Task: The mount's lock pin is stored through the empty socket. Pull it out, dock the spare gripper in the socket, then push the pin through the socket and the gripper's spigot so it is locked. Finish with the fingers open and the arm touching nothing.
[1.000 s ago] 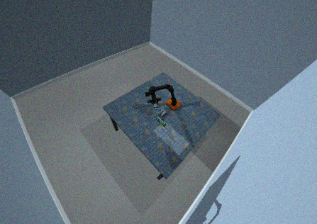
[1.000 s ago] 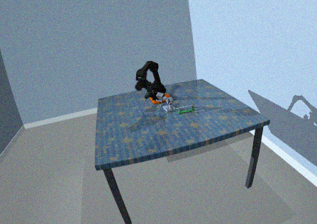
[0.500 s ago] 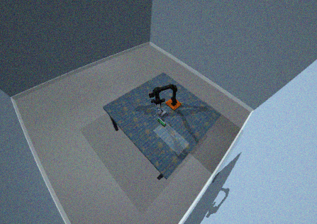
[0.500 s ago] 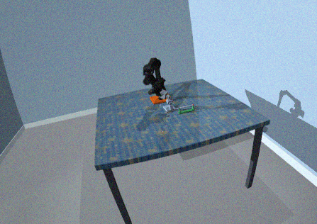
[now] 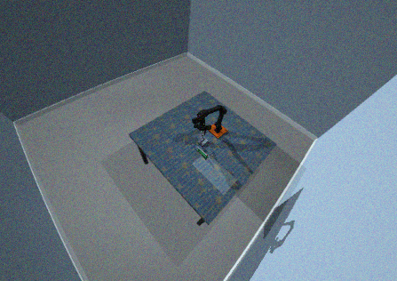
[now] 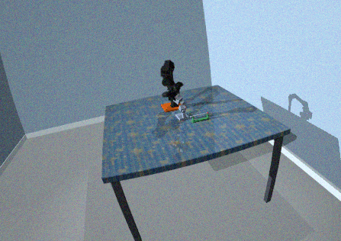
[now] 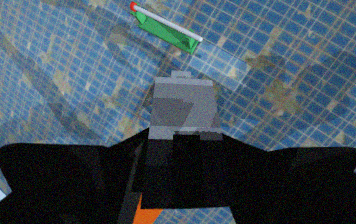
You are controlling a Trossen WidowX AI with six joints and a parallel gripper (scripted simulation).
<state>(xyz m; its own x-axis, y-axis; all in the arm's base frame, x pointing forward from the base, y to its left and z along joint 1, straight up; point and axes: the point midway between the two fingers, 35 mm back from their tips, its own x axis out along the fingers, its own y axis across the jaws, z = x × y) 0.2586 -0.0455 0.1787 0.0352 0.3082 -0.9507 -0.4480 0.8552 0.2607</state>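
The green piece is 12 cm ahead of my gripper tip, 14 cm to the left of it and 14 cm below it. The rest, counted from my gripper tip: spare gripper (1 cm ahead); gripper socket (2 cm ahead, 3 cm to the left, 10 cm below).
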